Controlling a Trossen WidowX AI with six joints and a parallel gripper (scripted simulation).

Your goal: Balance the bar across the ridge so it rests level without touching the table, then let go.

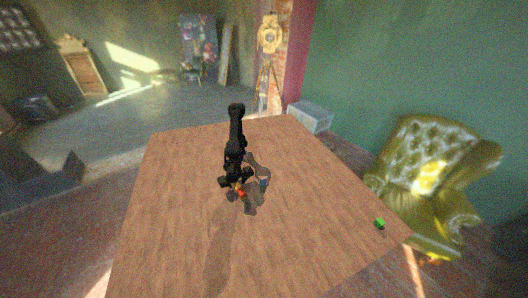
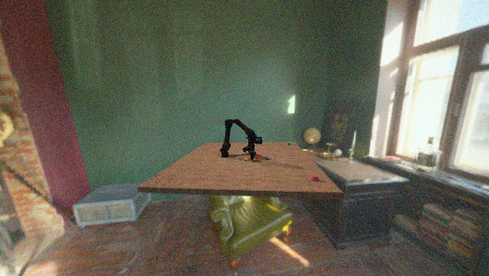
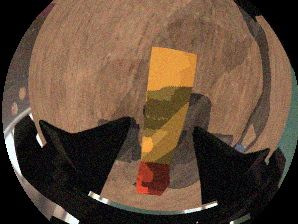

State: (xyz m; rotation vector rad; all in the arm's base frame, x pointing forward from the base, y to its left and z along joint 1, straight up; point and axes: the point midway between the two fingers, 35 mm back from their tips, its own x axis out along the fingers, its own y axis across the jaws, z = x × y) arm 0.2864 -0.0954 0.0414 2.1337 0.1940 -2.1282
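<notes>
Now: gripper tip 4 cm short of the bar, 1 cm to the right of it and 1 cm below it. The rest, counted from my gripper tip: small green cube: 45 cm ahead, 60 cm to the left, 1 cm above; then small red cube: 45 cm ahead, 40 cm to the right, 1 cm above.
</notes>
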